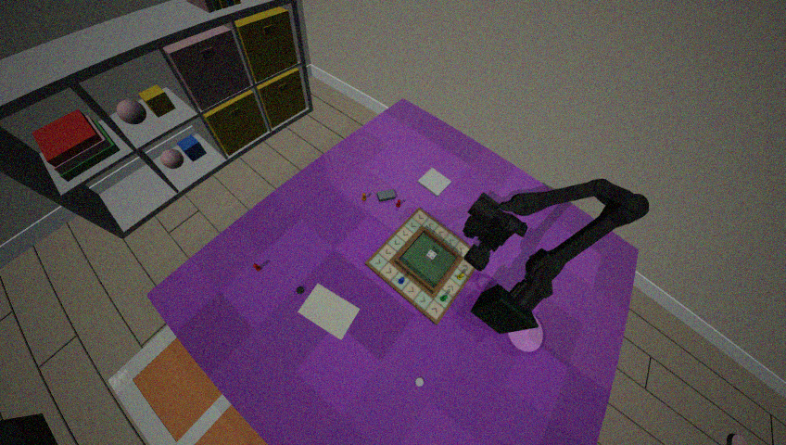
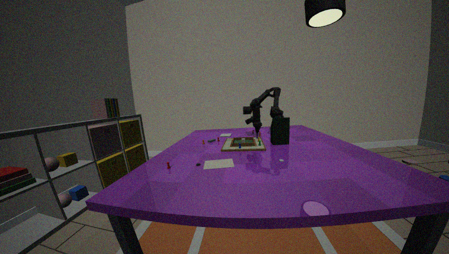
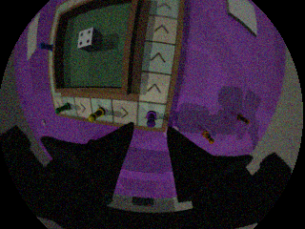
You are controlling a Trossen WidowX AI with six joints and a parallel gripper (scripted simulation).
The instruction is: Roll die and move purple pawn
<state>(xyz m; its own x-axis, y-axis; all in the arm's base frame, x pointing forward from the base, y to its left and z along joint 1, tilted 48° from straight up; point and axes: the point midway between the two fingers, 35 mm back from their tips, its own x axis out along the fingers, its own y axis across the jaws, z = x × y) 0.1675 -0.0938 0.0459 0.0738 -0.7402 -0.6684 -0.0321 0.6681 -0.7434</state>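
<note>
The purple pawn is 3 cm below my gripper tip. Also, from my gripper tip: white die (11 cm ahead, 10 cm to the left, 3 cm below); then yellow pawn (9 cm to the left, 3 cm below, 1 cm behind); then green tray (12 cm to the left, 10 cm ahead, 5 cm below).
</note>
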